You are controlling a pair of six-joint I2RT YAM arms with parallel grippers.
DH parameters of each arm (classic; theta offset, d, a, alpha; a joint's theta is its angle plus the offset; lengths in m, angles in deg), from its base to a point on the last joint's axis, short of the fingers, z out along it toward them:
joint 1: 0 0.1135 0.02 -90
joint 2: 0 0 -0.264 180
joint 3: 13.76 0 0.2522 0
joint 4: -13.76 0 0.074 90
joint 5: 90 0 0 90
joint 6: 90 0.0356 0 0
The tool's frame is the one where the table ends.
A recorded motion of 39 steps. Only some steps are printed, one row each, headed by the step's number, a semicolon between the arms.
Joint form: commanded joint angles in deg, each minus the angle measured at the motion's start. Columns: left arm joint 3, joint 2, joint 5, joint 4, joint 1, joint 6; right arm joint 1, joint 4, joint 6, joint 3, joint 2, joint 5.
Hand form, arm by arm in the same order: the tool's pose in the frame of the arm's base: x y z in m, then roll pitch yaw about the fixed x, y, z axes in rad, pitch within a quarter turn. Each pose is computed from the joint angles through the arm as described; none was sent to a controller.
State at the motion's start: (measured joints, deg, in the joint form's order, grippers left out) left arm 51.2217 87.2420 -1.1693 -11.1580 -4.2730 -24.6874; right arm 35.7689 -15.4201 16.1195 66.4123 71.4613 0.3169
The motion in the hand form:
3: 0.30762 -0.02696 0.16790 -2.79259 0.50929 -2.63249; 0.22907 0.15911 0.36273 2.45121 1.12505 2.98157
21: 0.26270 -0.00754 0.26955 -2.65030 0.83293 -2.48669; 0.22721 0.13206 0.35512 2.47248 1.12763 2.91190
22: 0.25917 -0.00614 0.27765 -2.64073 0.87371 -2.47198; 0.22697 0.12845 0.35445 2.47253 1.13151 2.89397
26: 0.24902 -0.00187 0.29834 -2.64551 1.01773 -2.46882; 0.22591 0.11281 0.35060 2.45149 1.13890 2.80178
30: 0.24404 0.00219 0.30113 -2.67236 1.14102 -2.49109; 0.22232 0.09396 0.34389 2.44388 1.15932 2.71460
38: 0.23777 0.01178 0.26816 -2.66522 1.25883 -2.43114; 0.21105 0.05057 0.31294 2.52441 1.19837 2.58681
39: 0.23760 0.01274 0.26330 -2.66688 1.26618 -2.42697; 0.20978 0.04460 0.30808 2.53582 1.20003 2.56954
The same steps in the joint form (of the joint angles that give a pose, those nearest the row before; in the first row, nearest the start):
3: -2.39 3.66 2.73 -1.93 -0.56 -4.55; -0.78 0.90 1.36 -2.09 -2.24 1.27
21: -2.00 -18.64 -1.81 -5.90 2.23 -0.72; -5.29 0.76 1.11 -5.97 -6.00 1.98
22: -1.81 -20.16 -2.74 -5.53 2.38 0.11; -5.89 0.92 1.11 -6.47 -6.50 2.44
26: -1.90 -24.28 -5.44 -2.92 2.90 4.85; -8.66 1.71 1.63 -8.74 -8.62 3.76
30: -4.67 -26.60 -6.99 3.19 3.60 9.69; -12.06 3.11 1.30 -12.14 -11.57 5.13
38: -15.37 -28.12 -9.38 18.32 5.54 13.25; -20.82 6.90 -0.56 -22.27 -18.35 8.68
39: -16.55 -27.92 -9.58 20.06 5.74 13.50; -22.24 7.42 -0.73 -23.61 -19.09 8.93

